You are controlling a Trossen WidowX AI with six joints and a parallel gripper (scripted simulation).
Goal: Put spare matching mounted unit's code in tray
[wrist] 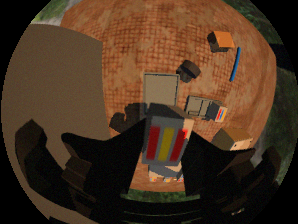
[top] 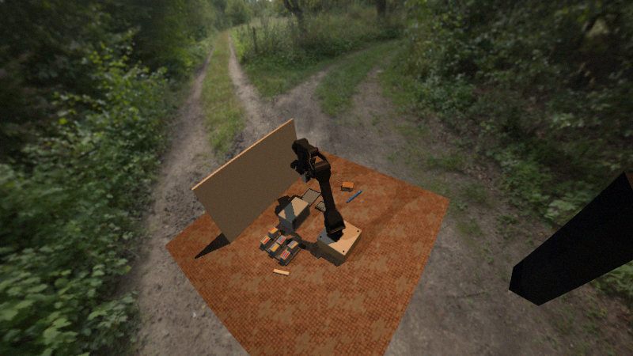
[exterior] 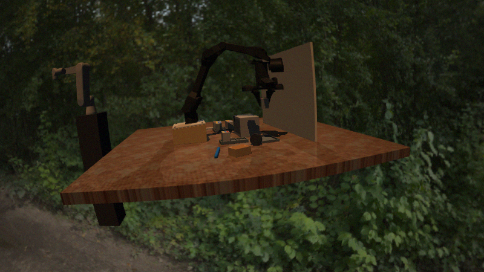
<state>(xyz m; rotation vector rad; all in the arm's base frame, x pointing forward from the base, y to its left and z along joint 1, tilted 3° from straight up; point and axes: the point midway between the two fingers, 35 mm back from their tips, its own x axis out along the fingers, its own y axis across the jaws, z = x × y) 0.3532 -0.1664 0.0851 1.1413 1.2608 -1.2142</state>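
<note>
My gripper tip is now 16 cm above the grey-rimmed tray. The rest, counted from my gripper tip: striped spare: 19 cm behind, 12 cm below, 1 cm to the left; then dark round object: 13 cm below, 8 cm to the right, 6 cm behind; then mounted unit: 19 cm to the left, 11 cm below, 6 cm behind.
</note>
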